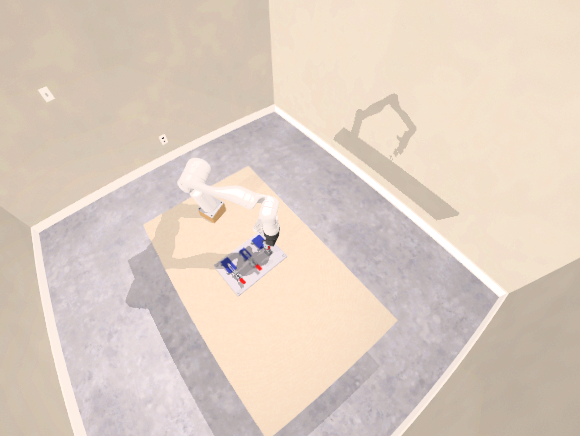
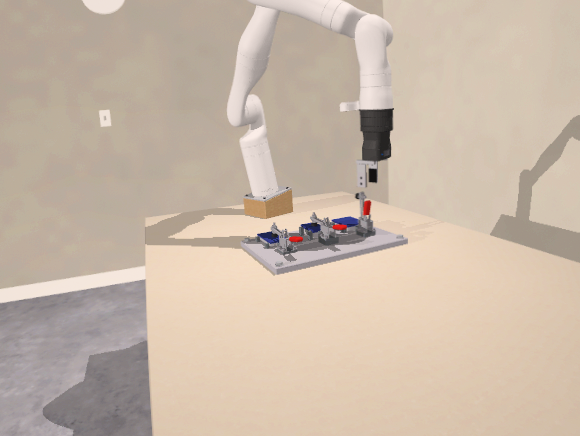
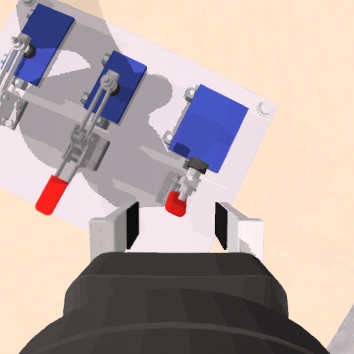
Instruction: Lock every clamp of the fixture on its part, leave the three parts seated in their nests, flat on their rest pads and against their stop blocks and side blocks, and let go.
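Pixels of known places: gripper, fingertip midpoint: (image 1: 268, 243) (image 2: 367, 184) (image 3: 176, 217); arm's base, link origin: (image 1: 209, 205) (image 2: 265, 192).
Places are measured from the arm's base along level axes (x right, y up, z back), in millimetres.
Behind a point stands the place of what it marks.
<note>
The right blue part (image 1: 258, 242) {x -116, y -39, z -377 mm} (image 2: 346, 221) {x -117, y -39, z -381 mm} (image 3: 212, 125) {x -128, y -39, z -373 mm} looks flat, with small blocks along its left side. Its clamp is open: the red handle (image 2: 367, 207) {x -132, y 13, z -468 mm} (image 3: 175, 205) {x -133, y 29, z -464 mm} stands upright and the arm with its black pad is raised off the part. The middle blue part (image 2: 310, 228) {x -1, y -34, z -412 mm} (image 3: 131, 75) {x -26, y -34, z -375 mm} and left blue part (image 2: 267, 237) {x 108, y -44, z -399 mm} (image 3: 56, 31) {x 80, y -44, z -373 mm} each lie under a lowered clamp arm; the middle red handle (image 2: 340, 227) {x -24, y -5, z -538 mm} (image 3: 51, 196) {x -33, y -4, z -521 mm} and left red handle (image 1: 242, 281) {x 82, y -12, z -536 mm} (image 2: 296, 239) {x 85, y -13, z -549 mm} lie down. My gripper (image 2: 368, 184) {x -135, y 70, z -468 mm} (image 3: 176, 217) {x -135, y 70, z -468 mm} is open and empty, above the right clamp.
The pale fixture plate (image 2: 320, 256) {x 32, y -60, z -549 mm} (image 3: 260, 130) {x -180, y -60, z -341 mm} lies on the wooden table (image 1: 300, 340) {x 10, y -75, z -938 mm} (image 2: 350, 325) {x 99, y -75, z -820 mm}. The arm's wooden base block (image 1: 213, 215) {x 13, y -9, z -73 mm} (image 2: 267, 204) {x 18, y -28, z -80 mm} stands behind it. Bolt heads show at the plate's corners.
</note>
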